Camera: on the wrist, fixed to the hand. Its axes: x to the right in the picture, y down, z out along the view.
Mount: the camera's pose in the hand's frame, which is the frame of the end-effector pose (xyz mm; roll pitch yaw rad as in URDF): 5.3 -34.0 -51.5 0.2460 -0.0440 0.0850
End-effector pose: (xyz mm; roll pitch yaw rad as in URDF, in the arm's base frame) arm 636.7 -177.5 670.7 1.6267 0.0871 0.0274
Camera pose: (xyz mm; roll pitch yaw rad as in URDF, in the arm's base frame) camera 637.8 -124.1 639.3 1.8723 0.0047 -0.0213
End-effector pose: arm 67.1 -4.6 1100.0 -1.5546 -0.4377 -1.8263
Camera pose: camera 19.1 17.5 1132.3 -1.3254 -0.3530 -1.7779
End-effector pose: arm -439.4 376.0 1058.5 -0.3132 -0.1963 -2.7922
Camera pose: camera -467.8 416.9 1021.8 -0.0849 -0.2111 -2.6957
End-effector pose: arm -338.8 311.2 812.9 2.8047 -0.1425 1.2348
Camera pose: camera -385.2 327.3 850.6 3.0655 -0.1284 1.1393
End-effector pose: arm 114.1 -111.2 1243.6 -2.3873 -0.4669 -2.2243
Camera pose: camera 119.5 -86.8 1300.3 -2.1255 -0.3764 -2.2584
